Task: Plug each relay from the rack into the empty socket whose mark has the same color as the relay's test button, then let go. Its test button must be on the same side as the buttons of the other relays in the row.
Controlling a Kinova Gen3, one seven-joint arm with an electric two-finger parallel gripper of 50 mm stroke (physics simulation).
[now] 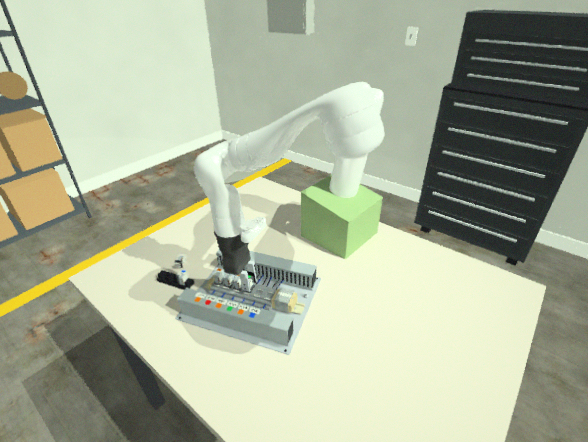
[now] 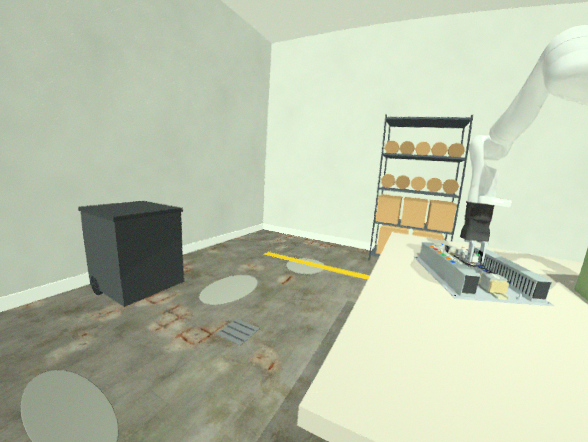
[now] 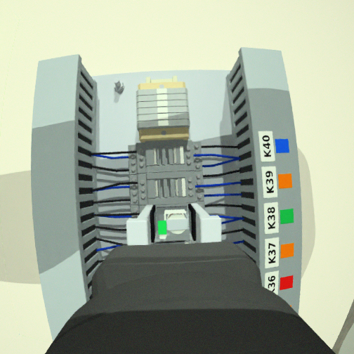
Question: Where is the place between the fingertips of my gripper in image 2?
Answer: At 474, 261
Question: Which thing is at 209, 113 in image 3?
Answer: A panel.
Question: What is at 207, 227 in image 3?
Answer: My gripper.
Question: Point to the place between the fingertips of my gripper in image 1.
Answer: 249, 285
